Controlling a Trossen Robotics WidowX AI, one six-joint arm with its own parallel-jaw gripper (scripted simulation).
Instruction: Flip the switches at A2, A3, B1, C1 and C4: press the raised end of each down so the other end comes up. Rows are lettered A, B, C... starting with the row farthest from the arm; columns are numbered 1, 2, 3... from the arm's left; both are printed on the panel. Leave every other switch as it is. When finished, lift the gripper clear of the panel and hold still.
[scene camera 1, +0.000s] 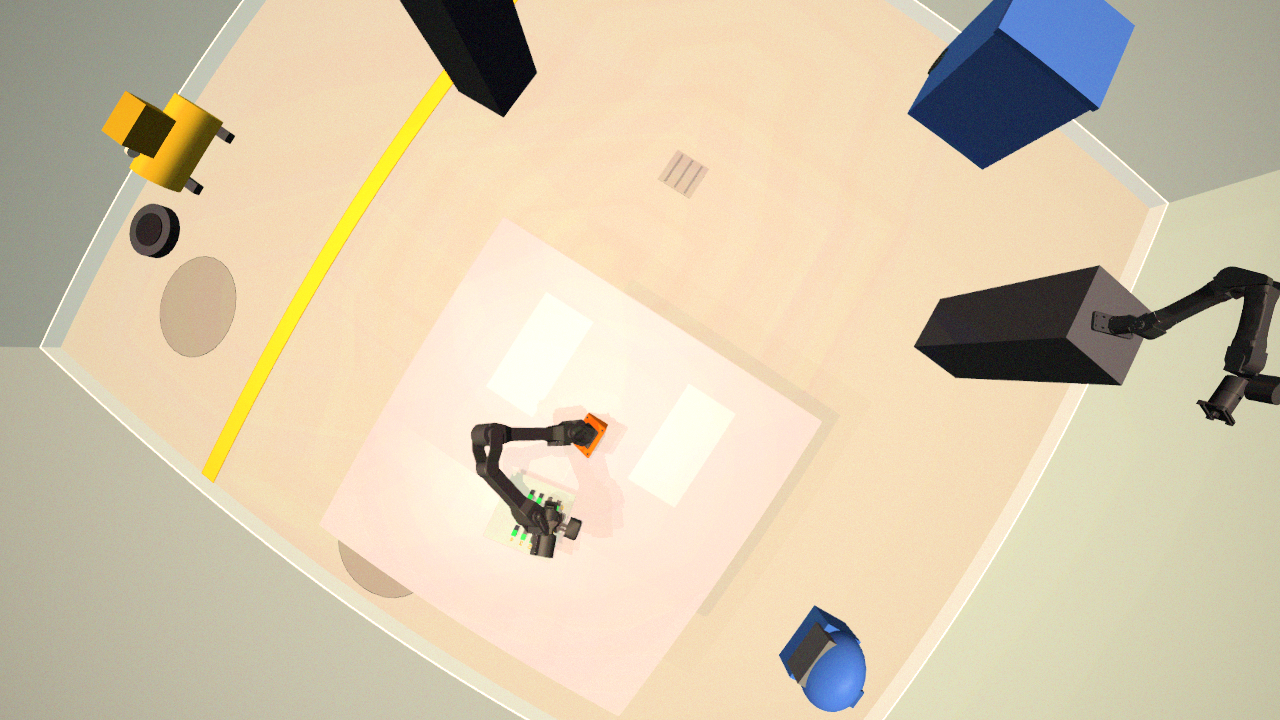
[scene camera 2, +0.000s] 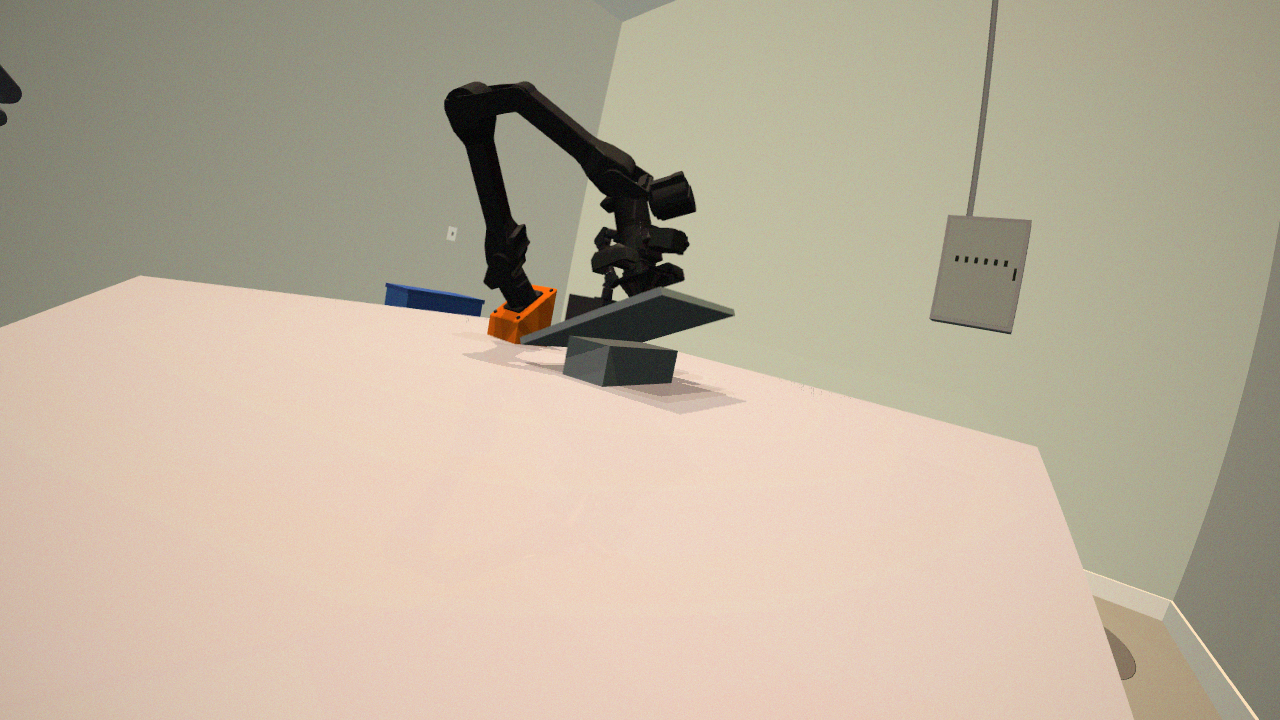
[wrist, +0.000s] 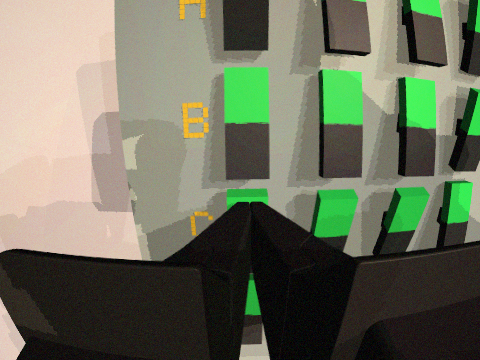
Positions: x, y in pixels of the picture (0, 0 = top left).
Labels:
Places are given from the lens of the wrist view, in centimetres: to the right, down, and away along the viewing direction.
gripper (wrist: 249, 214): 0, 1, 10
switch B1 (wrist: 246, 125): 0, -2, 9

